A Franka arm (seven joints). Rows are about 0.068 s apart.
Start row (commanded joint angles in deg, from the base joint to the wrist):
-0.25 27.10 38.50 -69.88 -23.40 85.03 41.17
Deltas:
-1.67 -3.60 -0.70 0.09 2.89 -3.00 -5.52
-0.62 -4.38 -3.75 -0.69 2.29 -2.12 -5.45
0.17 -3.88 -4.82 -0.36 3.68 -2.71 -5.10
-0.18 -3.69 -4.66 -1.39 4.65 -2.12 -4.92
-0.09 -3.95 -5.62 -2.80 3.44 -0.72 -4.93
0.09 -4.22 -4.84 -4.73 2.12 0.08 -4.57
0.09 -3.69 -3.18 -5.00 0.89 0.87 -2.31
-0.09 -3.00 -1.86 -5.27 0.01 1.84 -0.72
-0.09 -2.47 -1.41 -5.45 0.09 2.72 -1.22
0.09 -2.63 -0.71 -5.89 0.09 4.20 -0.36
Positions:
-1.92 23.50 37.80 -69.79 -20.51 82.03 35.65
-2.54 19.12 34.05 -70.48 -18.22 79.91 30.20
-2.37 15.24 29.23 -70.84 -14.54 77.20 25.10
-2.55 11.55 24.57 -72.23 -9.89 75.08 20.18
-2.64 7.60 18.95 -75.03 -6.45 74.36 15.25
-2.55 3.38 14.11 -79.76 -4.33 74.44 10.68
-2.46 -0.31 10.93 -84.76 -3.44 75.31 8.37
-2.55 -3.31 9.07 -90.03 -3.43 77.15 7.65
-2.64 -5.78 7.66 -95.48 -3.34 79.87 6.43
-2.55 -8.41 6.95 -101.37 -3.25 84.07 6.07

